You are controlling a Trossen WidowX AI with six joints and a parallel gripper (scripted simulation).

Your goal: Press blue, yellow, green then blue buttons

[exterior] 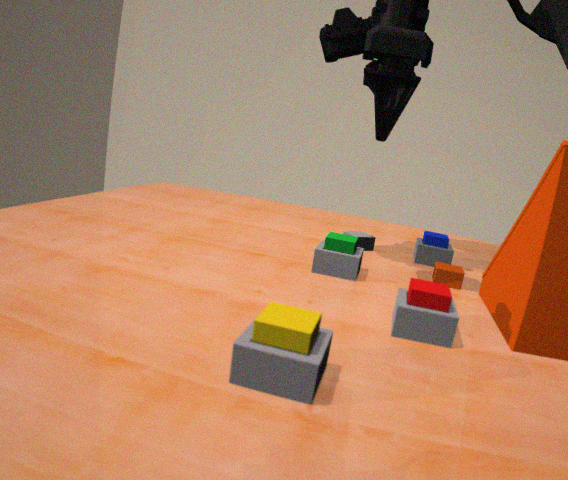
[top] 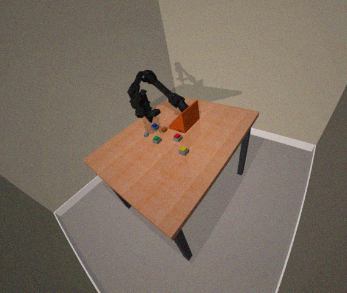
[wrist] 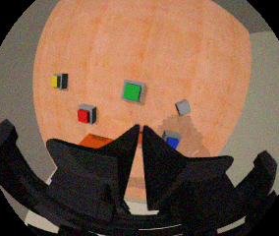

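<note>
The yellow button is 270 mm to the left of my gripper tip, 110 mm below it and 10 mm ahead of it. Also, from my gripper tip: green button (110 mm below, 30 mm to the left, 20 mm ahead); then small grey block (140 mm below, 100 mm to the right, 10 mm ahead); then small orange block (140 mm below, 100 mm behind, 10 mm to the right).
</note>
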